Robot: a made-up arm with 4 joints.
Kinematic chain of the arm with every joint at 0, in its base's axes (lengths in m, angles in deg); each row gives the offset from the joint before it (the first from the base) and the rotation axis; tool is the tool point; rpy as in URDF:
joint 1: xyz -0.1 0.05 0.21 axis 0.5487 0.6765 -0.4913
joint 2: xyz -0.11 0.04 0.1 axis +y
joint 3: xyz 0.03 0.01 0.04 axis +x
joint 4: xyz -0.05 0.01 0 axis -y
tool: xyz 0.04 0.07 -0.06 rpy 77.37 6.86 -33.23
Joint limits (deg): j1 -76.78..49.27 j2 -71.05..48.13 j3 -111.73..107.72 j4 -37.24..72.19
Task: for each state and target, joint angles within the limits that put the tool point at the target. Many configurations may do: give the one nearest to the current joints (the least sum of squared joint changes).
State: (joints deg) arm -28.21 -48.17 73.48 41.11
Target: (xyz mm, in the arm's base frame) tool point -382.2 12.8 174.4
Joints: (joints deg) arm -65.88 -69.65 94.51 39.79
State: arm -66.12 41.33 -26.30 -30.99
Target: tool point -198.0 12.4 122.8
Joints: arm -76.28 14.42 -42.37 -7.33
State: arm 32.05 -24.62 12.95 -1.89
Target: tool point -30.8 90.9 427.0
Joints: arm 49.27 -25.37 25.42 35.91
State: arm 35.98 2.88 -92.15 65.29
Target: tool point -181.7 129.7 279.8
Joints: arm 17.39 46.86 -86.39 72.19
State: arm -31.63 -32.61 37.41 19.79
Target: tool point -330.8 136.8 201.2
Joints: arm -61.57 -23.82 40.23 41.80
